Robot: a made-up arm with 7 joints.
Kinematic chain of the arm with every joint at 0, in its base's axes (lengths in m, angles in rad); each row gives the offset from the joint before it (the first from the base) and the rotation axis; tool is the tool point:
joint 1: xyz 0 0 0.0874 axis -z
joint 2: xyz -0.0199 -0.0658 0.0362 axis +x
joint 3: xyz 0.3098 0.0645 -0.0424 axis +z
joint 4: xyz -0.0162 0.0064 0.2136 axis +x
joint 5: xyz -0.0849 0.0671 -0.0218 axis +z
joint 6: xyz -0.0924 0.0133 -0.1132 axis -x
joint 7: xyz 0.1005 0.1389 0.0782 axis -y
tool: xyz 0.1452 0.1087 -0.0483
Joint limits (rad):
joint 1: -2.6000..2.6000
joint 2: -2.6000..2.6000
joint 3: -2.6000..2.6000
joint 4: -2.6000..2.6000
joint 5: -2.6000..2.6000
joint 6: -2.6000..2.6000
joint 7: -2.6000..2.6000
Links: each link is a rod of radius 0.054 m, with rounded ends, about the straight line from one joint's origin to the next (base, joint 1, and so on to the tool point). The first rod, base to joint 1, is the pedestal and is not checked.
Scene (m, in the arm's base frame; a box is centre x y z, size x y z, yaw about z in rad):
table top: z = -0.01
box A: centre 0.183 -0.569 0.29 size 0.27 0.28 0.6 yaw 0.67
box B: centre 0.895 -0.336 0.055 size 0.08 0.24 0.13 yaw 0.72
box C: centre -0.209 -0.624 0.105 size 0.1 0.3 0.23 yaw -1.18
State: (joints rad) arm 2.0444 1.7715 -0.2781 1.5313 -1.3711 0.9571 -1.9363
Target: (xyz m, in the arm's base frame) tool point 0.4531 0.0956 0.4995
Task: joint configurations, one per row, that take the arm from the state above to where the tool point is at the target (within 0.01 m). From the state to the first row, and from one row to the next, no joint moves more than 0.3 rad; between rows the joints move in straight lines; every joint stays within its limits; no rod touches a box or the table.
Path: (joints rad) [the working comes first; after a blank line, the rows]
Joints at the target: 0.4942 0.4468 -0.3351 1.1840 -1.2531 1.2578 -1.9321
Straight joint move there: touches box A.

1: 1.8202 1.5216 -0.0998 1.4980 -1.4724 0.9281 -2.1288
2: 1.5960 1.2717 0.0785 1.4648 -1.5738 0.8992 -2.3214
3: 1.3719 1.0218 0.2568 1.4315 -1.6751 0.8702 -2.5139
4: 1.0793 0.8301 0.0595 1.3490 -1.5344 0.9994 -2.3200
5: 0.7868 0.6385 -0.1378 1.2665 -1.3937 1.1286 -2.1261
6: 0.4942 0.4468 -0.3351 1.1840 -1.2531 1.2578 -1.9321

